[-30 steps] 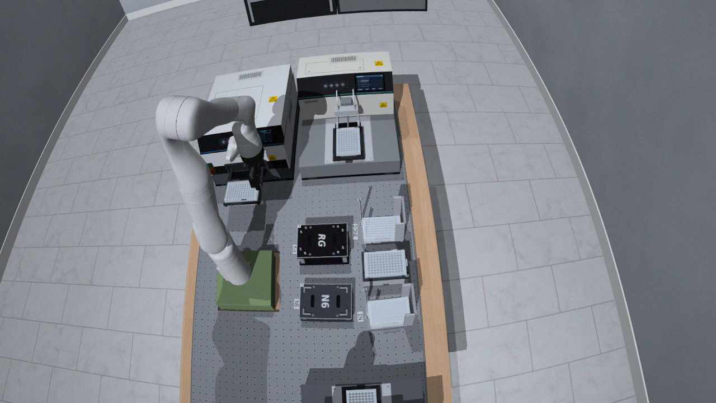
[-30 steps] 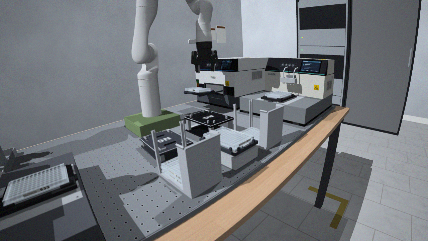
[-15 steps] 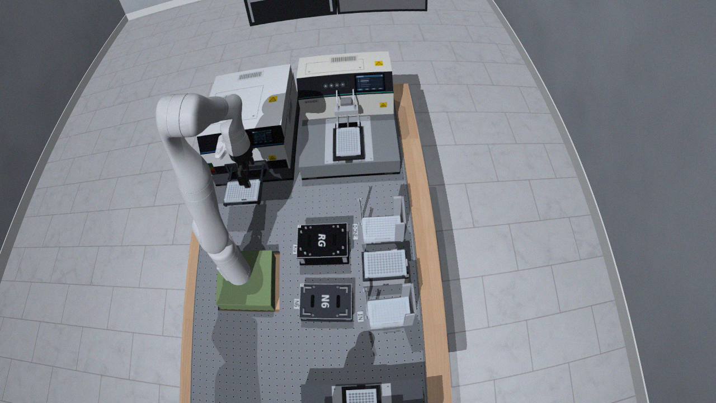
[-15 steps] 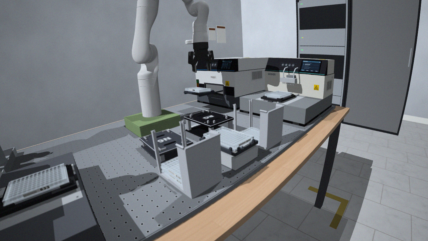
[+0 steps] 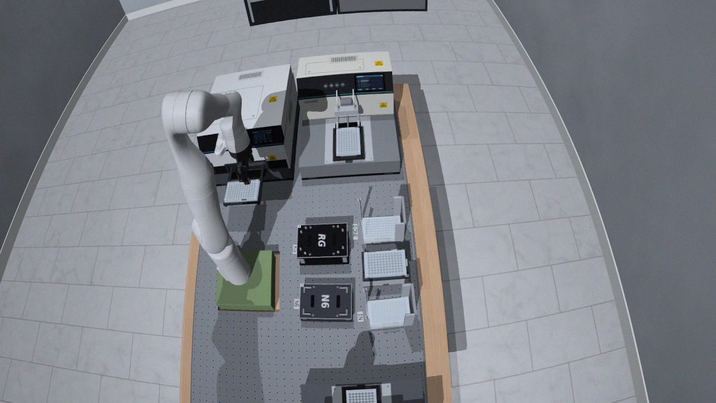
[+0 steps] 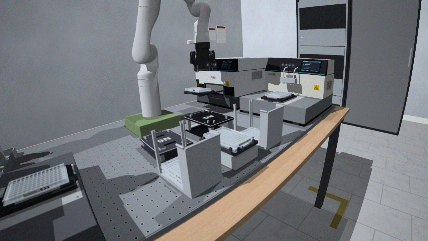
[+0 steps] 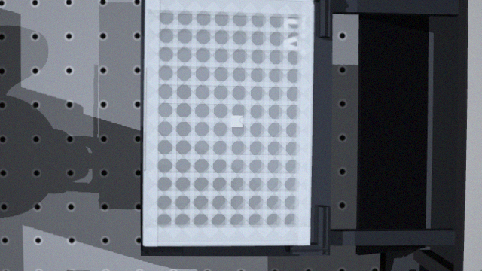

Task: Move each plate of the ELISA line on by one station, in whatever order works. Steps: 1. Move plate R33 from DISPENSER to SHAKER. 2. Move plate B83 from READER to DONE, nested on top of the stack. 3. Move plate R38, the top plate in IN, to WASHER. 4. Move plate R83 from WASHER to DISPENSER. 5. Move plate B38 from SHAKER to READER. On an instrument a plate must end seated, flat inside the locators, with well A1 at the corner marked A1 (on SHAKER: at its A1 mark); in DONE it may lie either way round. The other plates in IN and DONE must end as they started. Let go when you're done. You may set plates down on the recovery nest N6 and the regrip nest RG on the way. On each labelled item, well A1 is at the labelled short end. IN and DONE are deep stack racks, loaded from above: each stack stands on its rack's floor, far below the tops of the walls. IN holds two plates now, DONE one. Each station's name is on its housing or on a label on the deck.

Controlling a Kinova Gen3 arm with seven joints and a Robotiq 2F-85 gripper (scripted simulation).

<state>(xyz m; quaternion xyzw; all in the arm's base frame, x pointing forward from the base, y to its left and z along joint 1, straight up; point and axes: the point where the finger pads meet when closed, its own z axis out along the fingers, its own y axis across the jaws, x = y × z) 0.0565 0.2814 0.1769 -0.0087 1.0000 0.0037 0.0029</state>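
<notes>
Right now the plate B83 is 60 mm behind my hand and 110 mm below it. The rest, counted from my hand: RG nest (230 mm ahead, 170 mm to the right, 160 mm below); then plate R83 (310 mm ahead, 200 mm to the left, 120 mm below); then washer nest (310 mm ahead, 200 mm to the left, 130 mm below).
</notes>
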